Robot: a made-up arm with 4 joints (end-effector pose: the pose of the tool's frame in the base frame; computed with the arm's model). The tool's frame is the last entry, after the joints.
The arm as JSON. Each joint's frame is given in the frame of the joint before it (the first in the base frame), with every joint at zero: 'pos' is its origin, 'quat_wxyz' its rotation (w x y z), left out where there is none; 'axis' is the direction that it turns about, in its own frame. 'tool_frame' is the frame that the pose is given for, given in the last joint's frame.
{
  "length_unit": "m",
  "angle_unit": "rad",
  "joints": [
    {
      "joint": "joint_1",
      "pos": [
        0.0,
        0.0,
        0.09
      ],
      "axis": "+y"
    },
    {
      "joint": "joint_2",
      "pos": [
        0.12,
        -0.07,
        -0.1
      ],
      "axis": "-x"
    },
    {
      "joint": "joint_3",
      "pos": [
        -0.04,
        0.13,
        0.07
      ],
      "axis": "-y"
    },
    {
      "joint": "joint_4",
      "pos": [
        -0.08,
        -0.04,
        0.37
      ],
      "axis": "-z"
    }
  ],
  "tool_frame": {
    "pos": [
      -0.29,
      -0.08,
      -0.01
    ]
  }
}
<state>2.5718 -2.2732 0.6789 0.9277</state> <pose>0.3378 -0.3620 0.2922 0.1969 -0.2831 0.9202 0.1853</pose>
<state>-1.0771 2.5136 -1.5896 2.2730</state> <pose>0.4961 -0.3538 0.3216 0.1652 0.1700 0.6600 0.7129</pose>
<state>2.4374 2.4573 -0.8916 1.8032</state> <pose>-0.6396 -0.1407 0.3750 -0.6804 -0.3217 0.4327 0.4964</pose>
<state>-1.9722 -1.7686 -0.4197 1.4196</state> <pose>-0.1662 -0.6137 0.0646 0.5042 -0.1523 0.2512 0.8121</pose>
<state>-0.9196 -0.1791 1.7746 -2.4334</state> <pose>-0.2490 -0.1403 -0.1118 -0.8827 -0.4131 0.1944 0.1114</pose>
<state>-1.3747 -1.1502 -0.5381 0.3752</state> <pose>-0.2526 -0.5437 0.0779 0.3716 -0.2764 0.2936 0.8362</pose>
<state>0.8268 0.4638 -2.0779 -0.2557</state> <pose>0.4524 -0.0381 -0.2546 -0.0616 0.9823 -0.1188 0.1312</pose>
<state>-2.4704 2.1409 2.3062 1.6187</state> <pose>0.2387 -0.5125 0.2475 0.3658 0.8594 -0.2036 0.2935</pose>
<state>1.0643 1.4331 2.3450 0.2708</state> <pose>-0.1772 -0.5073 -0.1099 0.1477 -0.4346 0.5633 0.6870</pose>
